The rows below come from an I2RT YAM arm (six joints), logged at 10 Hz.
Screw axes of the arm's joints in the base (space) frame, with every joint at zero. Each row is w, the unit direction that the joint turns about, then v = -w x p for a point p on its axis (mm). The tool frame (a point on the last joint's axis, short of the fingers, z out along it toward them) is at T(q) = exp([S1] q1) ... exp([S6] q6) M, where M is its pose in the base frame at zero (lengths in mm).
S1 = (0, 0, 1, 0, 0, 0)
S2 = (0, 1, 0, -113.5, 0, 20)
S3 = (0, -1, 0, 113.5, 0, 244)
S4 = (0, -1, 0, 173.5, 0, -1)
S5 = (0, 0, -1, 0, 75, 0)
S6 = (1, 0, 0, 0, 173.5, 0)
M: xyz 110.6 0 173.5 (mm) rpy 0 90 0 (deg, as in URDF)
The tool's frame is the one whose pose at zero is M.
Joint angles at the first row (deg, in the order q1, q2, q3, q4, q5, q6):
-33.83 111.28 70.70 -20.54 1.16 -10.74
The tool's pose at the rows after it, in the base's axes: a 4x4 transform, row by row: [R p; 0 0 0 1], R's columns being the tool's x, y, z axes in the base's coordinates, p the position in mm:
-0.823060 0.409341 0.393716 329.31; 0.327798 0.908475 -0.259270 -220.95; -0.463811 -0.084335 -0.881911 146.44; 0 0 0 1
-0.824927 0.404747 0.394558 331.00; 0.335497 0.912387 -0.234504 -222.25; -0.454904 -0.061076 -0.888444 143.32; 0 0 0 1
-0.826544 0.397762 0.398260 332.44; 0.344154 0.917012 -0.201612 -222.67; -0.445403 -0.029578 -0.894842 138.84; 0 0 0 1
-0.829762 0.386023 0.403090 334.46; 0.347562 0.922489 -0.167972 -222.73; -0.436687 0.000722 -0.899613 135.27; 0 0 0 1
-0.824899 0.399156 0.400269 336.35; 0.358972 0.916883 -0.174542 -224.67; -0.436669 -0.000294 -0.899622 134.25; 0 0 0 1
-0.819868 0.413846 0.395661 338.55; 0.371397 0.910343 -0.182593 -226.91; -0.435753 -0.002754 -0.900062 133.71; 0 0 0 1
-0.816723 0.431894 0.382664 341.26; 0.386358 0.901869 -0.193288 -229.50; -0.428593 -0.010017 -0.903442 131.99; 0 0 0 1
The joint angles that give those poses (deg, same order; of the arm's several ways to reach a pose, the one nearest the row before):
-33.88 112.31 71.52 -21.08 -0.24 -10.76
-34.01 113.24 72.26 -21.74 -1.51 -10.57
-34.10 114.20 72.73 -22.20 -3.23 -10.30
-34.10 115.12 73.36 -22.80 -4.99 -10.26
-34.15 115.71 73.99 -22.76 -4.60 -9.58
-34.19 116.35 74.81 -22.93 -4.09 -8.85
-34.19 117.31 75.92 -23.41 -3.16 -8.03

